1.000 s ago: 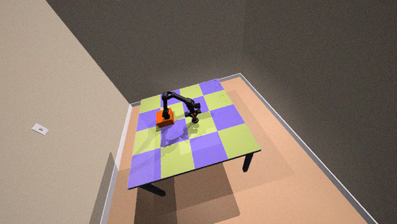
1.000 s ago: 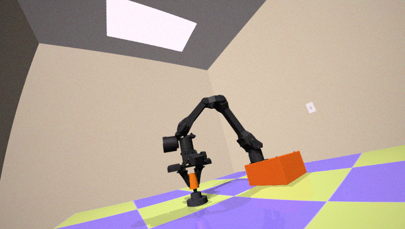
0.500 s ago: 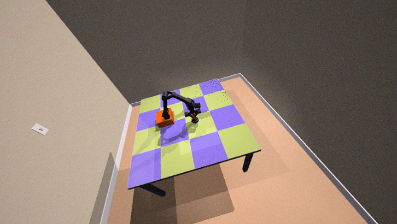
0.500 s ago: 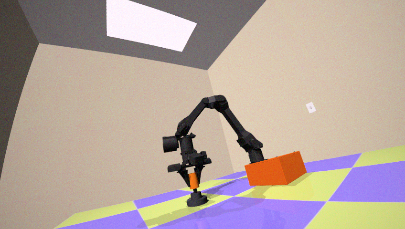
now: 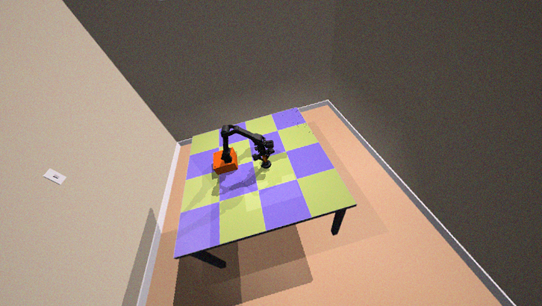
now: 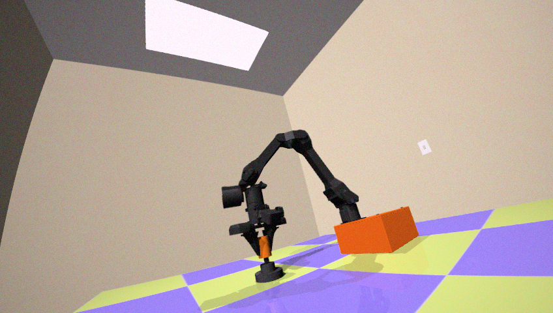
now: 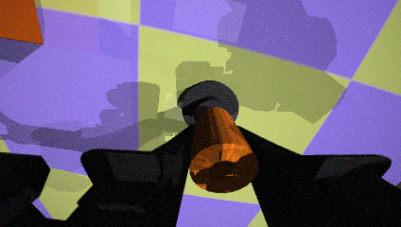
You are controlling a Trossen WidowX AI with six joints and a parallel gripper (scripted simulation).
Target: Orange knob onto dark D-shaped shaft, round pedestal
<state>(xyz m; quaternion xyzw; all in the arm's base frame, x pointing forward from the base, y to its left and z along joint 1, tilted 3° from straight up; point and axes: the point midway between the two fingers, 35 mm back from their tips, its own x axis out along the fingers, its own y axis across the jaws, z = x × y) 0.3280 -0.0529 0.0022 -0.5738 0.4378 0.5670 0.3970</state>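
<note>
The orange knob lies 2 cm above my gripper tip. Also, from my gripper tip: pedestal 4 cm below.
</note>
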